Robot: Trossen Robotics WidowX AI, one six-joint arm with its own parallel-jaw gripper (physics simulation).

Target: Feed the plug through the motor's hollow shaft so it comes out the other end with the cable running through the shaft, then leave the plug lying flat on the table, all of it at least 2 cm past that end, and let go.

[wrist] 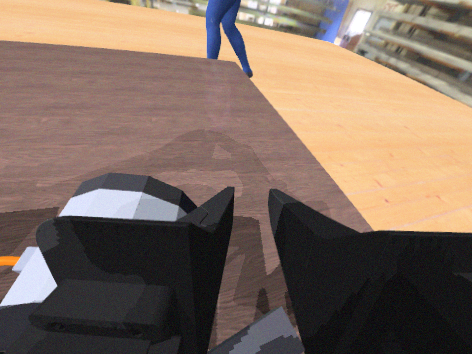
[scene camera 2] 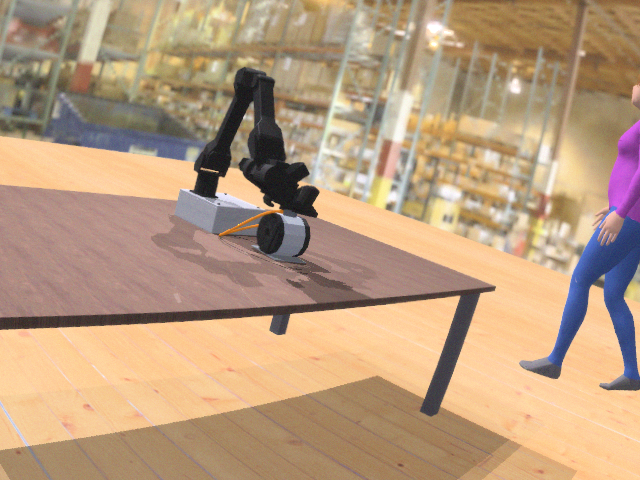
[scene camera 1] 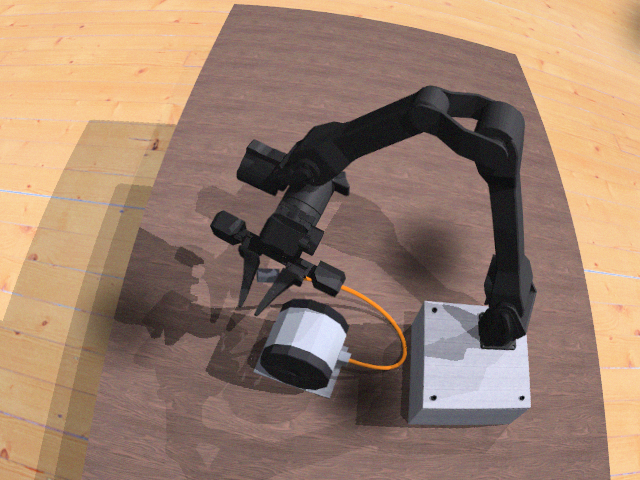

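Where they show: gripper, fingertip midpoint: (wrist: 251, 195) (scene camera 2: 314, 215) (scene camera 1: 247, 311); arm's base, link origin: (scene camera 2: 203, 194) (scene camera 1: 497, 331).
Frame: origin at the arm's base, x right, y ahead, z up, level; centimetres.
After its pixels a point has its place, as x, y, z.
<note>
The motor (scene camera 1: 309, 326) {-3.4, 29.5, 2.4} (scene camera 2: 294, 235) {-2.6, 34.4, -1.3} (wrist: 132, 202) {-5.9, 31.1, 2.5}, a white drum with dark ends, lies on its side on a grey base plate. The orange cable (scene camera 1: 379, 310) {5.9, 18.3, -6.4} (scene camera 2: 241, 226) (wrist: 7, 260) {-5.7, 22.2, -2.3} leaves a small block on its side and curves round to the gripper. My gripper (scene camera 1: 248, 311) {-3.8, 37.9, 4.8} (wrist: 251, 195) {-3.8, 37.9, 4.8} is shut on the grey plug (scene camera 1: 267, 275) {2.2, 35.9, 5.0} (wrist: 265, 334) {2.3, 36.2, 5.0}, which shows between the fingers at the bottom of the wrist view. The gripper is raised beside the motor's upper-left end in the first scene view. The plug is outside the shaft. Its hole is not clear in any view.
The arm's grey base block (scene camera 1: 478, 379) {-8.6, 3.7, 0.0} (scene camera 2: 195, 211) {4.7, 3.9, -4.2} stands on the brown table (scene camera 1: 361, 56) {79.6, 22.5, -7.8} (scene camera 2: 77, 258) {57.3, 35.9, -7.8} (wrist: 90, 90) {-45.4, 17.4, -7.8}, to the right of the motor in the first scene view, with the cable loop between them. The table's edge runs along the right of the wrist view. A person stands beyond the table.
</note>
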